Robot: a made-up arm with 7 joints. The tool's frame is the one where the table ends. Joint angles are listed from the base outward.
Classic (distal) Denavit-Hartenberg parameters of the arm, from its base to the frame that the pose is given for. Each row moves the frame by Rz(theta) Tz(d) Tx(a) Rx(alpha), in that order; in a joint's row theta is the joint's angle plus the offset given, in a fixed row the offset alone. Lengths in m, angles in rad.
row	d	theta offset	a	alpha
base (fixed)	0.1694	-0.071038	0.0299	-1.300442
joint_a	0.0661	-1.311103	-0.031	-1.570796
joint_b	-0.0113	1.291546	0	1.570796
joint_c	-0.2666	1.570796	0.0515	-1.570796
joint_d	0	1.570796	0.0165	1.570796
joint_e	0.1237	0	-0.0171	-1.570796
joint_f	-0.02	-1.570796	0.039	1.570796
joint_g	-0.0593	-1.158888	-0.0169	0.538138
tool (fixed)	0.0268	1.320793	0	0
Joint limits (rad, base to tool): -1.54..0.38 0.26..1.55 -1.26..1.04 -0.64..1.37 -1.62..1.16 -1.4..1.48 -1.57..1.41
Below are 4 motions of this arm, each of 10 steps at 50 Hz.
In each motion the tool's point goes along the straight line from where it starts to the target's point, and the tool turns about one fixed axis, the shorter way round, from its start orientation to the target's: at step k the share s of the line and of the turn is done. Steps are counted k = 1, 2, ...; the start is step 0. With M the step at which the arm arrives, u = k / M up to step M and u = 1 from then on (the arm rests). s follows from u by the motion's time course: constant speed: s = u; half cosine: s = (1 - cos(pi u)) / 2; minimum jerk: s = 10 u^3 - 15 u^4 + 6 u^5.
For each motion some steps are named. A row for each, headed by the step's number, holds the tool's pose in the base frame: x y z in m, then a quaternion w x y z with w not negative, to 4 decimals.
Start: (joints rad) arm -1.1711 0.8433 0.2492 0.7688 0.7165 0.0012 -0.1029
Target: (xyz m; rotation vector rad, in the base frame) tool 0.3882 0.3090 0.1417 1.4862 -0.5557 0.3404
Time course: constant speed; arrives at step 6
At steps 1, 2, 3, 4, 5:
1: 0.3918 0.3037 0.1367 0.7066 0.6431 -0.2520 0.1538
2: 0.3911 0.3047 0.1377 0.7030 0.6474 -0.2513 0.1534
3: 0.3904 0.3058 0.1387 0.6994 0.6516 -0.2506 0.1531
4: 0.3896 0.3069 0.1397 0.6958 0.6558 -0.2498 0.1528
5: 0.3889 0.3079 0.1407 0.6922 0.6600 -0.2491 0.1525

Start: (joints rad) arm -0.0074 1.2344 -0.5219 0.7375 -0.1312 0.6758 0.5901
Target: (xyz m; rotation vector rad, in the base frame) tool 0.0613 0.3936 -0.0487 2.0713 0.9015 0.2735
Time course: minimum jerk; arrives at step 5
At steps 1, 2, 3, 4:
1: 0.0528 0.3933 -0.0495 0.4240 0.8273 0.3608 0.0754
2: 0.0552 0.3933 -0.0493 0.4228 0.8271 0.3605 0.0847
3: 0.0584 0.3935 -0.0490 0.4212 0.8267 0.3601 0.0978
4: 0.0608 0.3936 -0.0488 0.4199 0.8263 0.3597 0.1070

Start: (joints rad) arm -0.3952 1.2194 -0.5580 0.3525 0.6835 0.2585 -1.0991
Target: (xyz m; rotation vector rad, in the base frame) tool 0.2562 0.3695 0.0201 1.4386 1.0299 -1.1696
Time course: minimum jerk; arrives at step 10
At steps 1, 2, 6, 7, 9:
1: 0.2481 0.3522 -0.0195 0.4921 0.5731 0.4318 -0.4929
2: 0.2485 0.3530 -0.0176 0.4919 0.5740 0.4314 -0.4923
6: 0.2536 0.3640 0.0074 0.4897 0.5859 0.4263 -0.4850
7: 0.2549 0.3667 0.0136 0.4891 0.5888 0.4251 -0.4831
9: 0.2561 0.3694 0.0198 0.4885 0.5917 0.4238 -0.4813

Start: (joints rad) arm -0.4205 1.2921 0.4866 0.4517 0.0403 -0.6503 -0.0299
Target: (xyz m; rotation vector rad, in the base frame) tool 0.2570 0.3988 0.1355 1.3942 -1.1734 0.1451
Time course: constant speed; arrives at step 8
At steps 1, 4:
1: 0.2439 0.4075 0.1578 0.5831 0.6342 -0.5050 0.0538
4: 0.2495 0.4038 0.1483 0.5950 0.6214 -0.5065 0.0577

